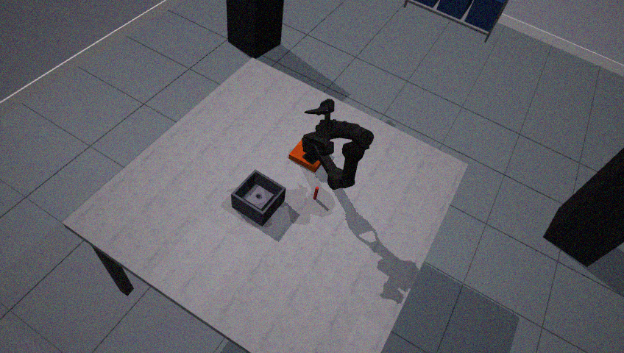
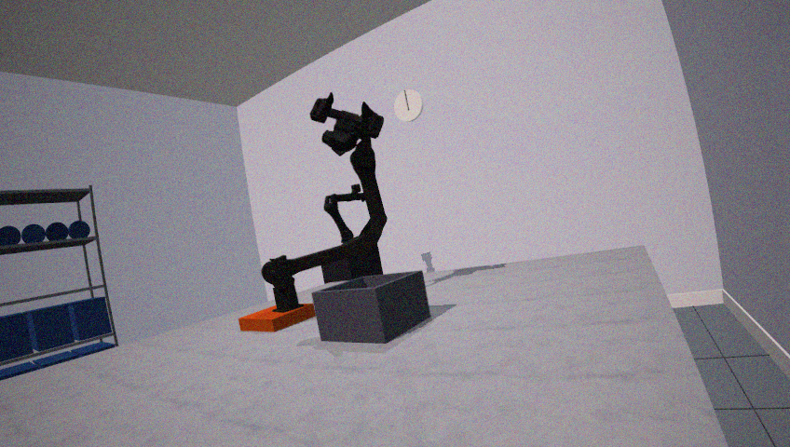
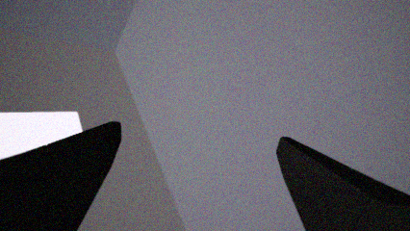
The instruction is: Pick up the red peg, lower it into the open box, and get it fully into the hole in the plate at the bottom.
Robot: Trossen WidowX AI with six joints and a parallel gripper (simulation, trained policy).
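Right now the red peg is 11 cm behind my gripper tip, 4 cm to the left of it and 48 cm below it. The rest, counted from my gripper tip: plate 8 cm ahead, 12 cm to the right, 48 cm below; then dark grey box 8 cm ahead, 12 cm to the right, 50 cm below.
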